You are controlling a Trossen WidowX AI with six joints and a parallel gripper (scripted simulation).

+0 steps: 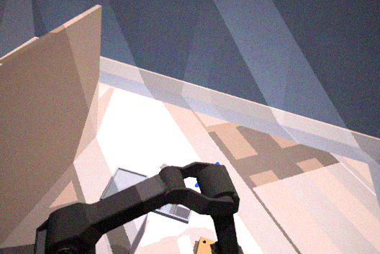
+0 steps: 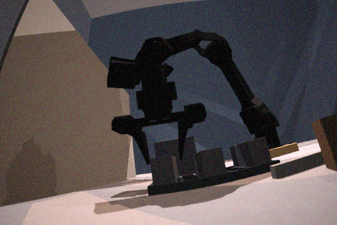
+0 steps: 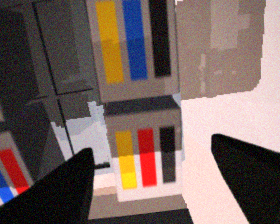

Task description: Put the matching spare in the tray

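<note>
The grey spare block lies right at my gripper tip. Round my gripper tip: tall beige wall: 220 mm ahead, 180 mm above, 170 mm to the right; then large grey box: 160 mm to the right, 20 mm behind, 10 mm above; then flat grey tray: 360 mm to the right, 40 mm below, 30 mm ahead.
</note>
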